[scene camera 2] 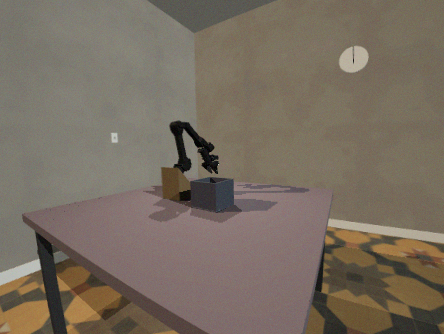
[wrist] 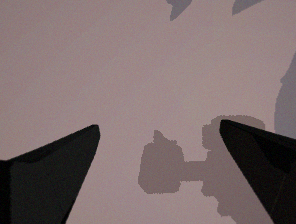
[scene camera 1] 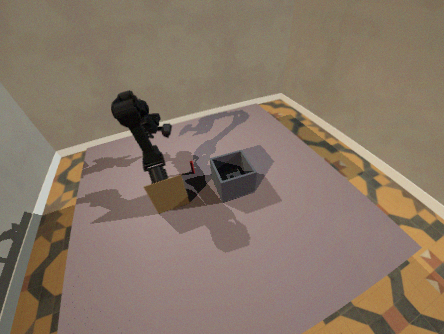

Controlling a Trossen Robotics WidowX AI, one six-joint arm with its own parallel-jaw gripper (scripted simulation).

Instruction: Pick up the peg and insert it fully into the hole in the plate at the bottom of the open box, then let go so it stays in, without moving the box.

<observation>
box: scene camera 2; scene camera 1; not seen in the wrist view (out of frame)
same spot on box: [scene camera 1: 242, 185] = [scene camera 2: 205, 194]
</observation>
